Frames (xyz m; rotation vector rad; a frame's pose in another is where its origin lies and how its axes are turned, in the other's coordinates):
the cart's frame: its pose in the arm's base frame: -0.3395 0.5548 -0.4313 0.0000 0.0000 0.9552
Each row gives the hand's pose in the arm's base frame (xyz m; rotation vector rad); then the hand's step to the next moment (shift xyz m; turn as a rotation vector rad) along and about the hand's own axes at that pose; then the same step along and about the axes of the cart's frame.
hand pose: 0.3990 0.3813 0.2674 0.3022 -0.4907 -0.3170
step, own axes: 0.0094 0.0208 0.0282 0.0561 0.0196 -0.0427
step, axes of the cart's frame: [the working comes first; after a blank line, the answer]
step, axes of the arm's base frame: -0.0017 0.0096 0.0349 0.0727 0.0060 -0.0059

0.0069 0.0069 0.0349 0.0469 -0.0559 -0.0059
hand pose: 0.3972 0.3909 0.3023 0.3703 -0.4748 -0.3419
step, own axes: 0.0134 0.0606 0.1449 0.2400 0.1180 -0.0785
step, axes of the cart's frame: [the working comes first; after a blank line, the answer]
step, axes of the arm's base frame: -0.0471 0.0097 0.1501 0.2669 0.0284 0.0751

-0.0193 0.0440 0.1501 0.1773 -0.2015 0.0751
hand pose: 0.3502 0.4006 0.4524 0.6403 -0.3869 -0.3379
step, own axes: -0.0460 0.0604 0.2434 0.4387 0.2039 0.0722
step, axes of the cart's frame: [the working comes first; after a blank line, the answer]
step, axes of the arm's base frame: -0.1380 -0.0592 0.2061 0.3893 -0.0669 0.2885

-0.1280 0.0785 0.2061 0.1702 -0.3564 0.2885
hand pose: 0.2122 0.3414 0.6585 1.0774 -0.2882 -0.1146
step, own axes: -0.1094 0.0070 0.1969 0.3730 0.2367 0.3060
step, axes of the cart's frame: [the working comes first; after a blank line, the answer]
step, axes of the arm's base frame: -0.1615 -0.1388 0.0737 0.2578 -0.2350 0.4088

-0.2066 0.0517 0.0737 -0.0430 -0.3461 0.4088
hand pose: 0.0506 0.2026 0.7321 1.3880 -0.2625 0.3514
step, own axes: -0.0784 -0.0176 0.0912 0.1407 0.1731 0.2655
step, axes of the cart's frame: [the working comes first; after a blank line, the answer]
step, axes of the arm's base frame: -0.0630 -0.0993 -0.0308 0.0681 -0.2245 0.2554

-0.1174 -0.0059 -0.0308 -0.1440 -0.1852 0.2554
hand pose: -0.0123 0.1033 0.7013 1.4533 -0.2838 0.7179
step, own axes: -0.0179 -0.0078 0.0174 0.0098 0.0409 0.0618
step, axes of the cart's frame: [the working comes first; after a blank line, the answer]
step, axes of the arm's base frame: -0.0048 -0.0213 -0.0145 -0.0020 -0.0585 0.0465

-0.0201 -0.0084 -0.0145 -0.0490 -0.0321 0.0465
